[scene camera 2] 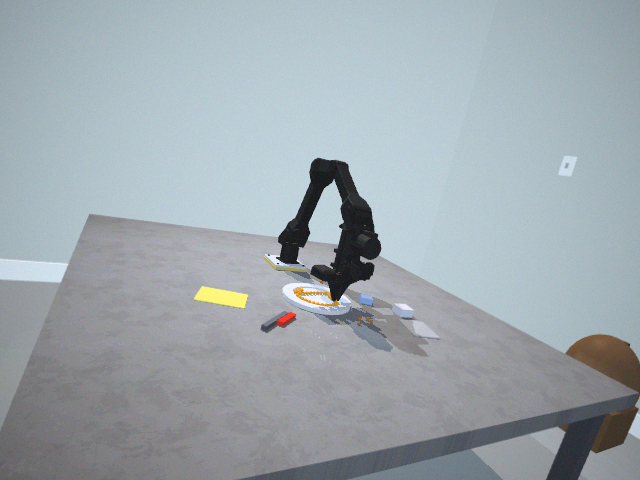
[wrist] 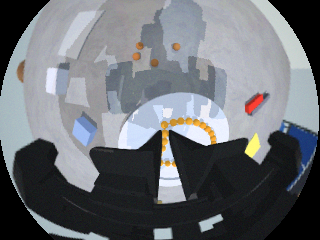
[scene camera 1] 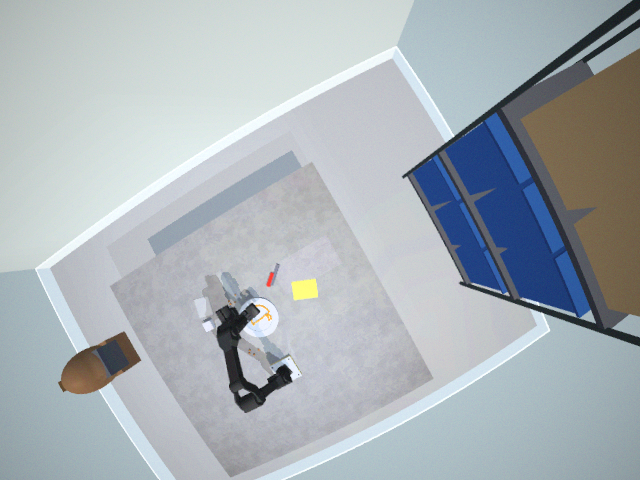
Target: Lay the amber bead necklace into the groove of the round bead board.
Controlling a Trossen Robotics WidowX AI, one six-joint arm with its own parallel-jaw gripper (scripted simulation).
Path:
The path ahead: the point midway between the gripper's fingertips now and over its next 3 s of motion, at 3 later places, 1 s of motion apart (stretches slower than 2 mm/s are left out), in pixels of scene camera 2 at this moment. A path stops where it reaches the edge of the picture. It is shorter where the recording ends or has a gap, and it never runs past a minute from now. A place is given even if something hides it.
My gripper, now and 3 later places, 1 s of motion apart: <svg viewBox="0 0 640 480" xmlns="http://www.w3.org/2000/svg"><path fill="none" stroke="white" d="M335 300L339 300L338 290L336 298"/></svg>

